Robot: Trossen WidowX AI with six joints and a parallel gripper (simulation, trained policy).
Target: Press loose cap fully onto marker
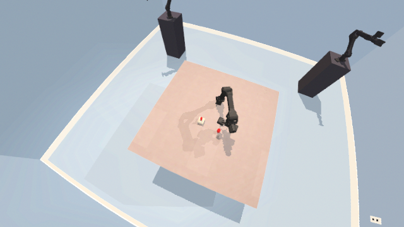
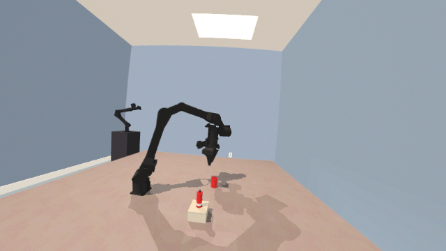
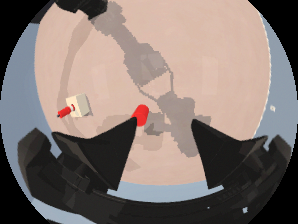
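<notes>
My gripper tip is now 30 mm short of the red cap, 50 mm to the left of it and 80 mm above it. Also, from my gripper tip: cream holder block 250 mm to the right, 90 mm below.
</notes>
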